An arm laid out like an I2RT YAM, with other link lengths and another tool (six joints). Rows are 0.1 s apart.
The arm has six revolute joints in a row. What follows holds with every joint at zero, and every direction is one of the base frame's. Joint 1 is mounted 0.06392 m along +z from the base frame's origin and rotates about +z. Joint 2 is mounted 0.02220 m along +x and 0.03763 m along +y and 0.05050 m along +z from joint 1 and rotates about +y. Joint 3 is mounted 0.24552 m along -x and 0.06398 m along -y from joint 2 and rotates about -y. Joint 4 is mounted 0.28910 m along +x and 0.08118 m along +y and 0.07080 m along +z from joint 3 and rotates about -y. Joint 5 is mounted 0.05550 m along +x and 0.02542 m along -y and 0.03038 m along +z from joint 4 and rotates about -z. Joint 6 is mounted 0.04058 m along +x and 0.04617 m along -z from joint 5 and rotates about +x. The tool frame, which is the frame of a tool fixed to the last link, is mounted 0.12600 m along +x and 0.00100 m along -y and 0.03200 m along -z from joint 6; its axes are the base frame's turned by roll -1.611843, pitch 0.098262 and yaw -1.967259 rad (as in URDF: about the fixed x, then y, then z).
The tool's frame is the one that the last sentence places.
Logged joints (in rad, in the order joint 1, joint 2, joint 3, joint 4, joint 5, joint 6), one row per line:
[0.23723 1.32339 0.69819 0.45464 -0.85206 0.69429]
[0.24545 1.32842 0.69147 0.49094 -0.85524 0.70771]
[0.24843 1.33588 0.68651 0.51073 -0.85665 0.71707]
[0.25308 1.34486 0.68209 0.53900 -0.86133 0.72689]
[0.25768 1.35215 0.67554 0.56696 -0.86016 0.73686]
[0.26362 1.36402 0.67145 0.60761 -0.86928 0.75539]
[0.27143 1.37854 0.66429 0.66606 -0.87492 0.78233]
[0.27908 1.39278 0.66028 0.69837 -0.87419 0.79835]
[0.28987 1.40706 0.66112 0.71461 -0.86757 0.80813]
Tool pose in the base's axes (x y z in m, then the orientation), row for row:
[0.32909 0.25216 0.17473 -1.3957 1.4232 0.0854]
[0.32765 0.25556 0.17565 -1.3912 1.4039 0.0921]
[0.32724 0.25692 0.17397 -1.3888 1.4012 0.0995]
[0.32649 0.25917 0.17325 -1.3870 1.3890 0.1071]
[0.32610 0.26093 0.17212 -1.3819 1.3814 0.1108]
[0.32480 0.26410 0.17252 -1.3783 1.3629 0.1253]
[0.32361 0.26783 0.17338 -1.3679 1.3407 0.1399]
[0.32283 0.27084 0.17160 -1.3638 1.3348 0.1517]
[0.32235 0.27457 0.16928 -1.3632 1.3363 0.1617]
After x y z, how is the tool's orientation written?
As a rotation vector, in radians.
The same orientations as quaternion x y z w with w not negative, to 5 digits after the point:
[-0.58773 0.59931 0.03596 0.54233]
[-0.58756 0.59292 0.03890 0.54928]
[-0.58688 0.59212 0.04205 0.55063]
[-0.58710 0.58795 0.04533 0.55459]
[-0.58584 0.58563 0.04697 0.55823]
[-0.58581 0.57926 0.05326 0.56431]
[-0.58358 0.57198 0.05969 0.57333]
[-0.58244 0.57006 0.06479 0.57584]
[-0.58205 0.57056 0.06904 0.57525]

